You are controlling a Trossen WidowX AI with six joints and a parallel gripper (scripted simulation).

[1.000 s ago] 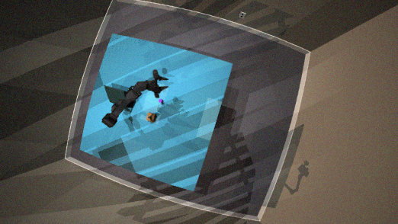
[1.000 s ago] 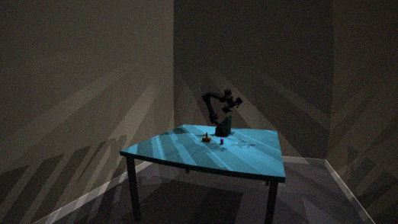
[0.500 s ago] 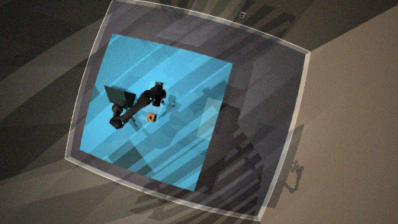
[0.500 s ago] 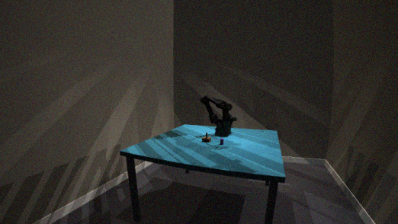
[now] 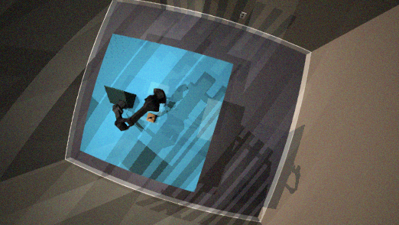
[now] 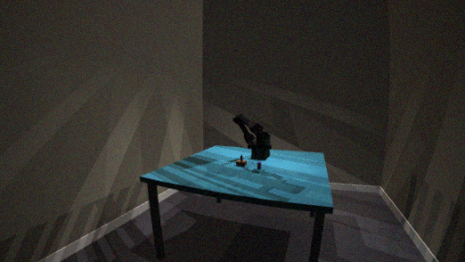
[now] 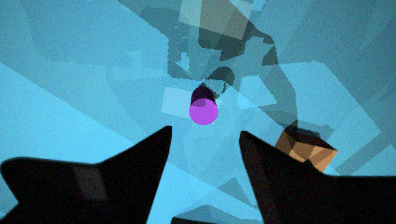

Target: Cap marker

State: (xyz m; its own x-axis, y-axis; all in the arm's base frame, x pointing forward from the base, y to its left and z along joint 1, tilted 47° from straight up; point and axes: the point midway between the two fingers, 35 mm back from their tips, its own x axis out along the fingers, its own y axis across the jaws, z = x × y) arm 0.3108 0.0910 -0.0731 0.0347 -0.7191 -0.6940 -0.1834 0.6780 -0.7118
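Now: gripper tip 7 cm above the purple cap. The rest, counted from my gripper tip: orange holder block: 5 cm behind, 17 cm to the right, 8 cm below.
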